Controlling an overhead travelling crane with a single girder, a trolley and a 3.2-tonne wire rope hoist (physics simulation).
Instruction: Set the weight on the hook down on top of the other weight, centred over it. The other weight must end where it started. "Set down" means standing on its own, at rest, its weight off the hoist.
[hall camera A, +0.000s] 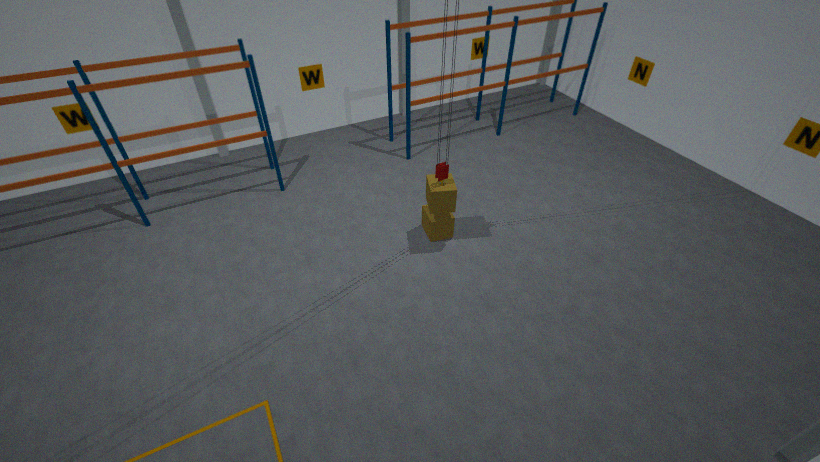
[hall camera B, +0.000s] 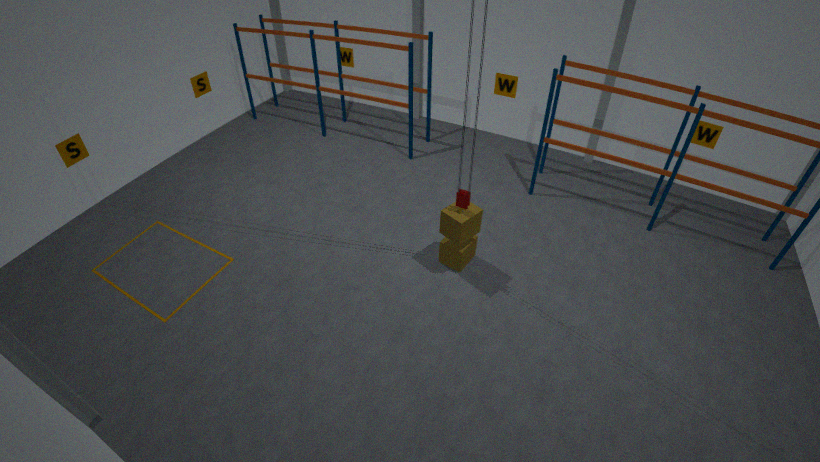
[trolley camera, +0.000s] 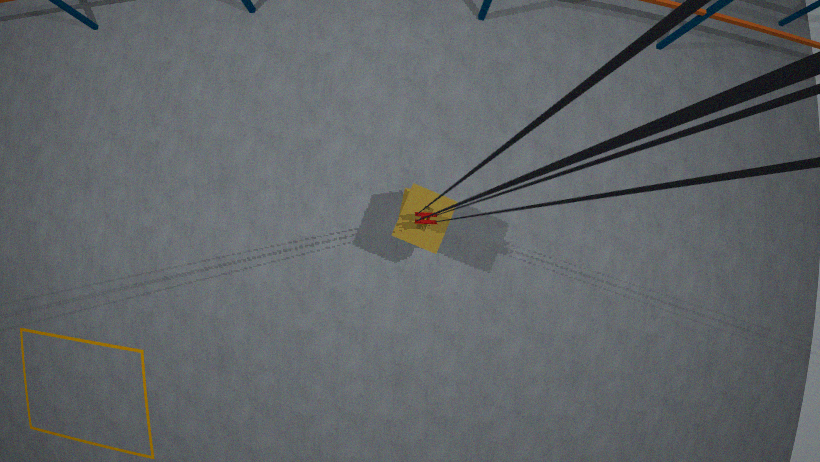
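Note:
The red hook block (hall camera A: 441, 171) (hall camera B: 463, 198) (trolley camera: 425, 218) hangs on its ropes directly over the upper yellow weight (hall camera A: 441, 199) (hall camera B: 460, 223) (trolley camera: 429, 238), which is on the hook and looks level. The hook itself is too small to make out. The lower yellow weight (hall camera A: 441, 228) (hall camera B: 455, 257) stands on the floor under it. In the trolley view the upper weight covers nearly all of the lower one; a thin darker strip shows at its upper left. In both hall views the upper weight sits slightly right of the lower. Whether the two touch, I cannot tell.
Blue and orange racks (hall camera A: 407, 97) (hall camera B: 410, 100) stand along the W wall, some way behind the weights. A yellow marked square (hall camera B: 197, 289) (trolley camera: 147, 401) is on the floor far from the weights. Shadows of the weights and ropes fall on both sides.

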